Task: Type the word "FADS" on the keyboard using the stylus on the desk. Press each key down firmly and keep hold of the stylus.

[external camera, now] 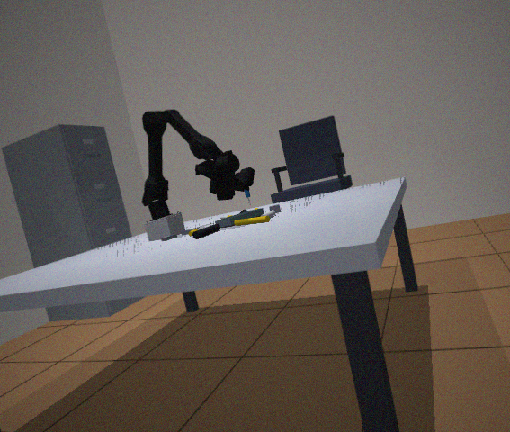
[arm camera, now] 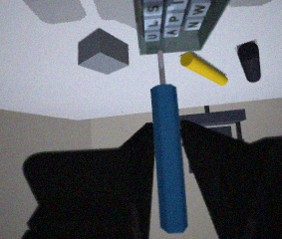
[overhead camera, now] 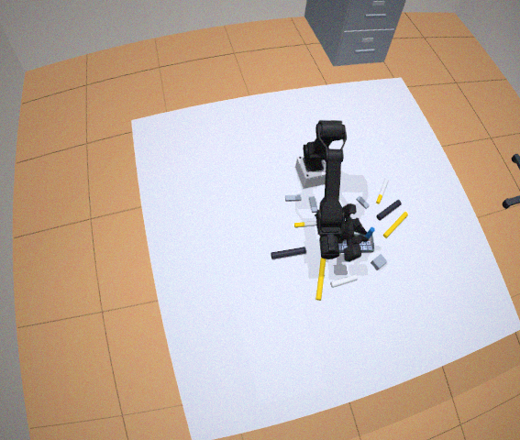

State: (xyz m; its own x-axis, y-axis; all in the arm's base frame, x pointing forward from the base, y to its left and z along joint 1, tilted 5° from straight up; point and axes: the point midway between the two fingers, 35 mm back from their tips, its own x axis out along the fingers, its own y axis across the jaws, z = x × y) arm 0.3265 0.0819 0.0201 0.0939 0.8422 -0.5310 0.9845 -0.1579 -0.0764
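The grey block is 7 cm ahead of my gripper tip, 6 cm to the left of it and 9 cm below it. Round my gripper tip: blue stylus: 1 cm below; then white stick: 11 cm ahead, 9 cm to the right, 10 cm below; then grey stylus tip: 5 cm below.
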